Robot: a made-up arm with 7 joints. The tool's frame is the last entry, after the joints.
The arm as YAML. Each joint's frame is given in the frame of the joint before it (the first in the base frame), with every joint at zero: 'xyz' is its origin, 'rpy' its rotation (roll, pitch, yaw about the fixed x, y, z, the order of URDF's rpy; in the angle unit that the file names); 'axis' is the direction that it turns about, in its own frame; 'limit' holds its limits. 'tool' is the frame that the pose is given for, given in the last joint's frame.
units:
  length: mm
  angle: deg
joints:
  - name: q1
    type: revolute
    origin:
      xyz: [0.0, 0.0, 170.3]
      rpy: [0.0, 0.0, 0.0]
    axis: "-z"
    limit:
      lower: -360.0
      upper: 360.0
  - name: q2
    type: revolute
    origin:
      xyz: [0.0, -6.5, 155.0]
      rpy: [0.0, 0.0, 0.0]
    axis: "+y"
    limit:
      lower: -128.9
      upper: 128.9
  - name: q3
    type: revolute
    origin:
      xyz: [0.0, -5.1, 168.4]
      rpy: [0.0, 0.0, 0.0]
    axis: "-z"
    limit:
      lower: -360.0
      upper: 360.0
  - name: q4
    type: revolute
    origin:
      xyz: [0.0, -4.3, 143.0]
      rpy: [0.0, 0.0, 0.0]
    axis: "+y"
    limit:
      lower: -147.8
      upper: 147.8
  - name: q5
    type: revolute
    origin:
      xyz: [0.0, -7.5, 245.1]
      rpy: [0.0, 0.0, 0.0]
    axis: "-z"
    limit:
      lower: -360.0
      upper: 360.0
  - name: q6
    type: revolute
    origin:
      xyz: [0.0, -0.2, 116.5]
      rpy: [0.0, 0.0, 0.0]
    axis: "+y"
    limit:
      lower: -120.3
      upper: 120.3
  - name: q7
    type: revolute
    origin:
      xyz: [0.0, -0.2, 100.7]
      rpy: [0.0, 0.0, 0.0]
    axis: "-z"
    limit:
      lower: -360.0
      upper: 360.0
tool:
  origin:
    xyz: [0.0, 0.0, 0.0]
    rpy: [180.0, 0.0, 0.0]
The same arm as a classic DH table. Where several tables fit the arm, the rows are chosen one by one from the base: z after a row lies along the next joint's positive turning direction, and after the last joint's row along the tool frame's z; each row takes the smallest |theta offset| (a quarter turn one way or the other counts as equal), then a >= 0, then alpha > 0; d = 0 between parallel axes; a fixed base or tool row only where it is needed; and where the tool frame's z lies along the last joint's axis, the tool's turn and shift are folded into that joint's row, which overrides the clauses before.
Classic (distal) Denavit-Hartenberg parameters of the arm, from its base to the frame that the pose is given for. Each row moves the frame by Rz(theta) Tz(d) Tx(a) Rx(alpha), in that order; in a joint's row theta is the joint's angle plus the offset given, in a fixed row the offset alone. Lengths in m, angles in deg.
base (fixed): theta offset 0, d 0, a 0, alpha 180
q1: theta offset 0, d -0.3253, a 0, alpha 90
q2: theta offset 0, d -0.0116, a 0, alpha -90
q3: theta offset 0, d -0.3114, a 0, alpha 90
q4: theta offset 0, d -0.0118, a 0, alpha -90
q5: theta offset 0, d -0.3616, a 0, alpha 90
q6: theta offset 0, d -0.0004, a 0, alpha -90
q7: theta offset 0, d -0.1007, a 0, alpha 0
Joint limits (deg, base to tool): -360..360 -128.9..128.9 -360..360 -147.8..147.8 -360..360 -120.3..120.3 -360..360

